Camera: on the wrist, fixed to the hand. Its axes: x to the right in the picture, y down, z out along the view.
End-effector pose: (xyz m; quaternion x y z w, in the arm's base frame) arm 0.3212 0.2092 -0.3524 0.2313 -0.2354 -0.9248 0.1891
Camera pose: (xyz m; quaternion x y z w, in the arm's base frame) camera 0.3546 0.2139 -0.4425 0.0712 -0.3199 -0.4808 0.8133
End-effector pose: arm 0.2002 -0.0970 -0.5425 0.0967 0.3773 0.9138 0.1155
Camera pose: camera 0.1825 -0.1246 -0.6329 -0.2605 -0.2081 -0.7189 0.6099
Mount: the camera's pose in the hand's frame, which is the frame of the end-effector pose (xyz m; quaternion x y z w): 0.0009 -0.0429 -0.0861 0.0080 0.0856 0.7185 0.6902
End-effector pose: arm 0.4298 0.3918 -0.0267 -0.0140 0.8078 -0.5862 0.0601
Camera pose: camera 0.4171 0.4597 0.0402 0.6214 0.5681 -0.3691 0.3936
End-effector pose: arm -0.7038 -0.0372 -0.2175 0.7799 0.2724 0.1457 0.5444
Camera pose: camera -0.7596 0.0407 -0.2260 0.7259 -0.3246 0.5563 0.2415
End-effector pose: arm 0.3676 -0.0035 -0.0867 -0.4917 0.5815 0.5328 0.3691
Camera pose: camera 0.4169 -0.0861 -0.0848 -0.0358 -0.7905 -0.5862 0.1739
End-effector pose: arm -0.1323 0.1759 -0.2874 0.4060 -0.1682 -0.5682 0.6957
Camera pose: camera -0.1002 0.2062 -0.3729 0.2136 -0.3528 0.1438 0.8996
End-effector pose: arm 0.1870 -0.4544 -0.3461 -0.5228 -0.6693 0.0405 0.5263
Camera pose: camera 0.2232 -0.5158 -0.2815 -0.8410 -0.0409 0.3667 0.3956
